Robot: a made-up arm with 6 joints. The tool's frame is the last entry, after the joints.
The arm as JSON. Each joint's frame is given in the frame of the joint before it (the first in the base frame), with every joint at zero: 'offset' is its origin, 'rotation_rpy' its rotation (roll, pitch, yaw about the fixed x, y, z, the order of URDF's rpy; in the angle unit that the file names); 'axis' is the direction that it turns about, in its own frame. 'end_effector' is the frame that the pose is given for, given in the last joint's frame.
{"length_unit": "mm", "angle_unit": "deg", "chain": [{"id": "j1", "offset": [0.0, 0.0, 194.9], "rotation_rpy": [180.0, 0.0, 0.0], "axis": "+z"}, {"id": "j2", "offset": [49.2, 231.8, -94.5], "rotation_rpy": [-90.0, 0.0, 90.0], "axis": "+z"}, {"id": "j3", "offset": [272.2, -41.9, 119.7], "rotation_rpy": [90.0, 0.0, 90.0], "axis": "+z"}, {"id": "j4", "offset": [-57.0, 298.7, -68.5], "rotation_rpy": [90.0, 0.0, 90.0], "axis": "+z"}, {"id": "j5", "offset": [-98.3, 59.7, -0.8], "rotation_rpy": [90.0, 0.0, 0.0], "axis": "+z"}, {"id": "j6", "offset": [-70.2, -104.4, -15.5], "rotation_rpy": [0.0, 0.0, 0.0], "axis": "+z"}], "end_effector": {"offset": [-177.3, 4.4, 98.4], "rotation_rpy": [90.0, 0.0, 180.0]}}
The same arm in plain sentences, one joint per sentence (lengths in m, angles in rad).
The arm has six revolute joints in a row. What follows holds with every joint at zero, and every direction is one of the base frame's.
The first joint sits 0.1949 m along +z from the base frame's origin and turns about -z.
The second joint sits 0.0492 m along +x and 0.2318 m along -y and 0.0945 m along +z from the first joint and turns about -x.
The third joint sits 0.1197 m along -x and 0.2722 m along -y and 0.0419 m along -z from the second joint and turns about -y.
The fourth joint sits 0.2987 m along -x and 0.0685 m along +y and 0.0570 m along -z from the third joint and turns about +z.
The fifth joint sits 0.0983 m along +x and 0.0597 m along -y and 0.0008 m along -z from the fourth joint and turns about +y.
The sixth joint sits 0.0702 m along +x and 0.0155 m along -y and 0.1044 m along -z from the fifth joint and turns about +y.
The tool frame, which is the frame that the pose is given for, sits 0.1773 m along +x and 0.0984 m along +y and 0.0044 m along +z from the sixth joint; its axes are parallel to the base frame's.

